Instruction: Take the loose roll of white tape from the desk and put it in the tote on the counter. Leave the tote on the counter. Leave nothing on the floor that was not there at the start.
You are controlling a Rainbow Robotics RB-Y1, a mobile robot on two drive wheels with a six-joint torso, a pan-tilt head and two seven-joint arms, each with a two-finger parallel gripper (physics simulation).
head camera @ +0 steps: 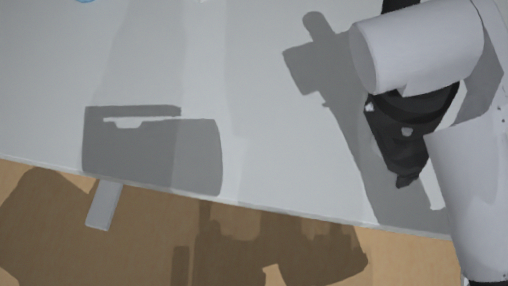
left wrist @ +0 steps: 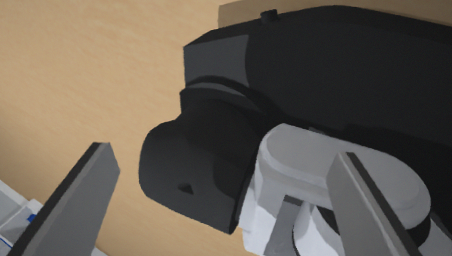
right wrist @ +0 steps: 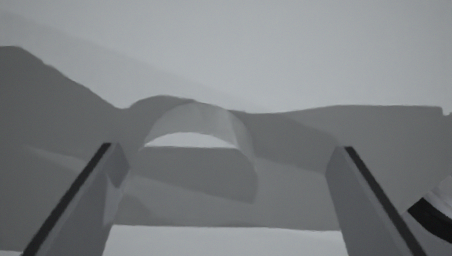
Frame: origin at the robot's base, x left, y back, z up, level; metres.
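Where they show: left gripper, between the fingertips: (left wrist: 223,162); right gripper, between the fingertips: (head camera: 388,151) (right wrist: 227,158).
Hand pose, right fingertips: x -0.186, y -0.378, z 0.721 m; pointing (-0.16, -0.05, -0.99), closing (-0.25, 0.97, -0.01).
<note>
Each offset is from my right fingertips to the top centre of the thing. "*": to the spot under its first point. Level surfaces: height alone.
The white tape roll @[dx +0.000, dy -0.013, dz +0.023 m] (right wrist: 200,165) lies on the pale desk @[dz -0.001 m] (head camera: 270,125) (right wrist: 280,50), partly in shadow, a little left of the middle of the right wrist view. My right gripper (head camera: 407,181) (right wrist: 227,158) is open above the desk, with the roll showing between its two fingers and nothing gripped. In the head view the gripper hides most or all of the roll. My left gripper (left wrist: 223,162) is open and empty over the wooden floor and the robot's own dark base. The tote and the counter do not show in these views.
In the head view, the bottoms of a blue object @[* dx +0.531, dy -0.323, dz +0.007 m] (head camera: 85,1) and a white object are cut by the top edge. A grey strip (head camera: 104,205) sticks out below the desk's front edge. White parts with blue marks (left wrist: 25,220) show at the left wrist view's lower left.
</note>
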